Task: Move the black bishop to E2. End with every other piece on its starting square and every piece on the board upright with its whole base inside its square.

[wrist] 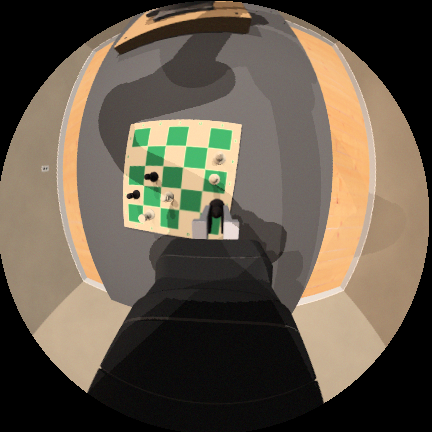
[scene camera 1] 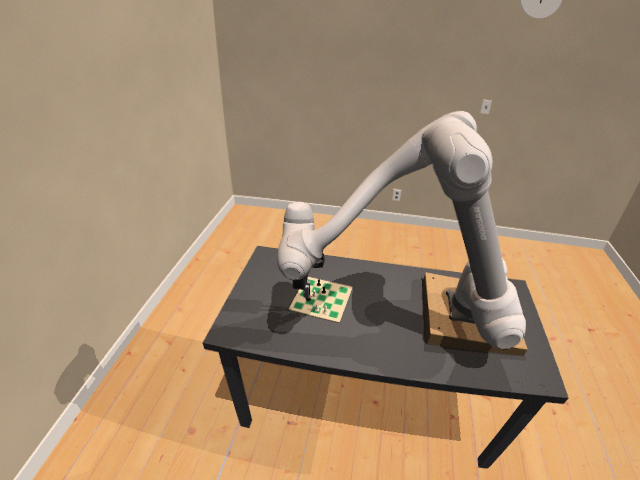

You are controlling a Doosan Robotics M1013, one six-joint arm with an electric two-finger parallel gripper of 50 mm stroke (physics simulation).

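Seen in the pictures: gripper, fingertip midpoint: point(wrist: 216, 213) point(scene camera 1: 306, 296); arm's base at its link origin: point(scene camera 1: 468, 308).
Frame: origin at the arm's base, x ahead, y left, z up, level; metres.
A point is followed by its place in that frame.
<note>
My gripper point(scene camera 1: 308, 298) {x 0.665, y 0.108, z 0.040 m} point(wrist: 216, 213) {x 0.665, y 0.108, z 0.040 m} is shut on the black bishop point(wrist: 216, 207) {x 0.653, y 0.108, z 0.059 m}, whose dark head shows between the fingertips. In the wrist view the bishop overlaps the light E2 square, with the fingers over the E1 and D1 side; its base is hidden, so I cannot tell its height above the board point(scene camera 1: 344, 296) {x 0.525, y -0.003, z -0.038 m} point(wrist: 157, 135) {x 0.540, y -0.004, z -0.038 m}. A white piece point(wrist: 214, 179) {x 0.625, y 0.103, z -0.006 m} stands on E3, and another white piece point(wrist: 219, 159) {x 0.592, y 0.110, z -0.023 m} stands on E4.
A white piece point(wrist: 168, 197) {x 0.655, y 0.025, z -0.026 m} stands on C2 and another white piece point(wrist: 148, 215) {x 0.688, y -0.016, z -0.023 m} on B1. A black piece point(wrist: 151, 176) {x 0.618, y -0.007, z -0.024 m} stands on B3 and another black piece point(wrist: 133, 195) {x 0.650, y -0.048, z -0.024 m} on A2. The robot's wooden base plate point(scene camera 1: 434, 339) {x 0.149, y 0.184, z -0.010 m} point(wrist: 185, 28) {x 0.175, y 0.017, z -0.024 m} lies across the table.
</note>
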